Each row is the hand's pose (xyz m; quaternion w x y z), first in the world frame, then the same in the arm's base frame.
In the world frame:
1: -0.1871 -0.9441 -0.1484 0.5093 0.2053 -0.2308 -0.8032
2: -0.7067 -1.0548 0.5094 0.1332 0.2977 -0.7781 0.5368
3: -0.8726 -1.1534 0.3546 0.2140 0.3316 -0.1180 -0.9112
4: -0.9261 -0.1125 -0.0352 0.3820 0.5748 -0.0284 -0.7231
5: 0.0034 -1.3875 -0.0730 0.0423 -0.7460 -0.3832 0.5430
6: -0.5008 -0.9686 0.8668 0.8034 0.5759 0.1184 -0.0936
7: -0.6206 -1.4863 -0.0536 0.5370 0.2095 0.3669 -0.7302
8: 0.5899 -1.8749 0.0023 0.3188 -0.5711 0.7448 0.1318
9: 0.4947 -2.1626 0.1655 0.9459 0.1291 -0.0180 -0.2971
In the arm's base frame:
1: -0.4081 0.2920 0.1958 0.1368 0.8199 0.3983 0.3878
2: 0.3130 0.5160 -0.1847 0.9091 -0.2129 0.0990 0.3441
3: 0.2482 0.7529 -0.1555 0.2266 0.6051 0.6684 0.3684
4: -0.5378 0.4883 -0.8974 0.0156 -0.5225 -0.5930 -0.6125
5: -0.1830 0.3021 0.6292 0.0517 -0.0977 0.7260 0.6787
6: 0.5551 0.1752 -0.2379 0.3761 -0.3815 0.0332 -0.8438
7: -0.0128 0.8472 0.3582 0.3885 0.4539 0.2426 0.7643
8: -0.0090 0.0085 1.3152 0.6003 -0.2051 -0.6959 0.3366
9: 0.2767 0.1504 1.4444 0.0737 -0.7251 0.2147 -0.6501

